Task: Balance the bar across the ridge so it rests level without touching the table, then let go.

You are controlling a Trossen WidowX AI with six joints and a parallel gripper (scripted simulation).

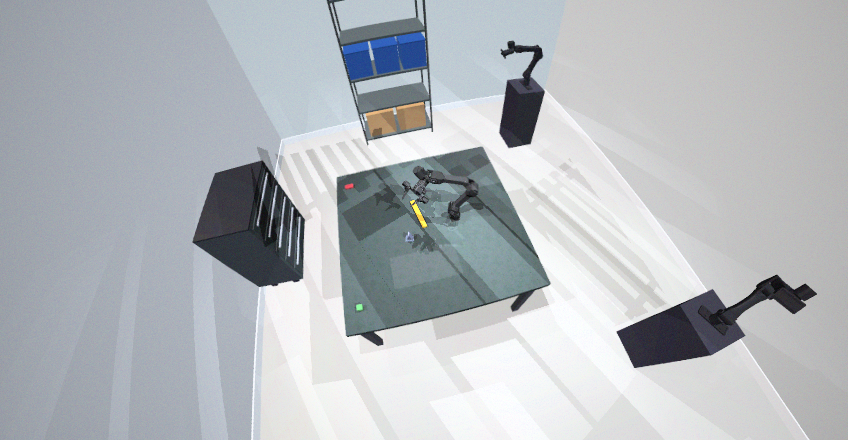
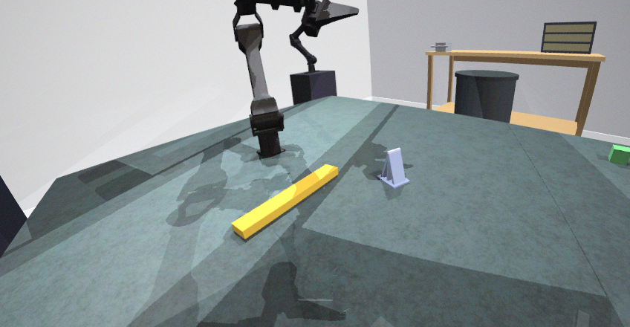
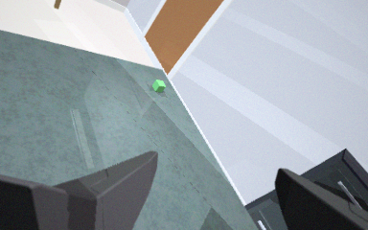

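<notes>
Right now the yellow bar is 70 mm behind my gripper tip, 130 mm to the right of it and 330 mm below it. Also, from my gripper tip: small red block 420 mm ahead, 540 mm to the right, 330 mm below; small green block 420 mm ahead, 460 mm to the left, 320 mm below.
</notes>
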